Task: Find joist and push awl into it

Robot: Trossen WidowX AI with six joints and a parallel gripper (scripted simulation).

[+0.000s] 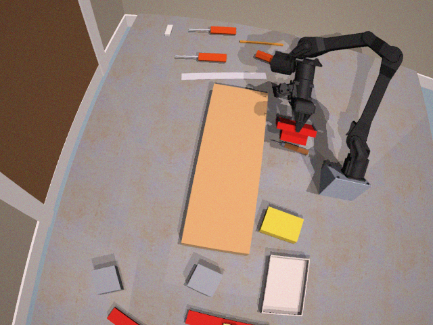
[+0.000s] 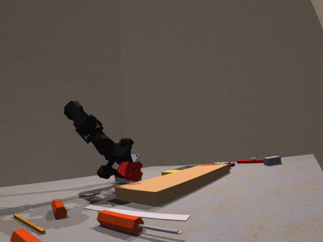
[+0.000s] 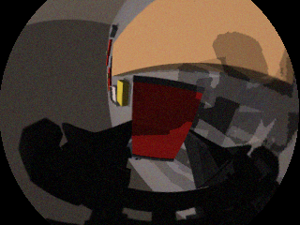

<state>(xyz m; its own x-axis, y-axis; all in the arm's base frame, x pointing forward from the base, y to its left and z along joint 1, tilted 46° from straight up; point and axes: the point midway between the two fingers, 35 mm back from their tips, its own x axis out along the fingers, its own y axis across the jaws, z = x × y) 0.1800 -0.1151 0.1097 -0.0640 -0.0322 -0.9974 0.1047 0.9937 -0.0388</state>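
The brown-handled awl is 60 mm below my gripper tip, 30 mm to the left of it and 10 mm ahead of it. The rest, counted from my gripper tip: white strip (240 mm ahead, 220 mm to the right, 70 mm below); red stud finder (20 mm to the left, 20 mm below, 20 mm ahead); yellow block (280 mm to the left, 60 mm below, 10 mm ahead).
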